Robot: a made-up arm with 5 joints.
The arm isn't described. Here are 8 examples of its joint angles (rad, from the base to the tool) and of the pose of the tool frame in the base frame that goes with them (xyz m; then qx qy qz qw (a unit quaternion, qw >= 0)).
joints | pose
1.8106 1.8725 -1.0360 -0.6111 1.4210 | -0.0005 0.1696 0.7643 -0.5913 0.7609 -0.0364 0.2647
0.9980 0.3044 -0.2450 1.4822 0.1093 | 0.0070 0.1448 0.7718 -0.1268 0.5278 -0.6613 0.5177
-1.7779 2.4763 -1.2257 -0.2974 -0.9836 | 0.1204 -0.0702 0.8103 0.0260 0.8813 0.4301 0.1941
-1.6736 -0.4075 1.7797 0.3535 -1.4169 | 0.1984 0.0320 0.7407 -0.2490 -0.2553 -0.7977 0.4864
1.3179 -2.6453 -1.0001 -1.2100 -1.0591 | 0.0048 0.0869 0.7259 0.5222 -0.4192 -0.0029 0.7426
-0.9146 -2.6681 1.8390 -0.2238 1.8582 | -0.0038 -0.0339 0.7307 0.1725 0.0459 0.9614 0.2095
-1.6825 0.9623 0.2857 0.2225 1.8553 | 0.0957 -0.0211 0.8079 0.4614 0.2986 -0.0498 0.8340
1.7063 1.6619 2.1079 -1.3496 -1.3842 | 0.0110 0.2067 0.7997 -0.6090 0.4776 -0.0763 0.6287
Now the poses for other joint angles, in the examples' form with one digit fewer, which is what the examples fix.
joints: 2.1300 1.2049 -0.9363 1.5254 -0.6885
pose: 0.166 0.066 0.786 -0.331 -0.229 0.903 0.148
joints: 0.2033 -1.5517 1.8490 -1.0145 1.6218
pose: 0.053 0.082 0.800 0.269 -0.304 0.034 0.913
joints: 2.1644 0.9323 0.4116 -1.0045 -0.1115
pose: -0.031 0.177 0.770 -0.699 0.327 0.163 0.615
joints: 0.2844 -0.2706 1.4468 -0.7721 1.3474
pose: 0.078 -0.028 0.835 0.051 -0.401 -0.657 0.636
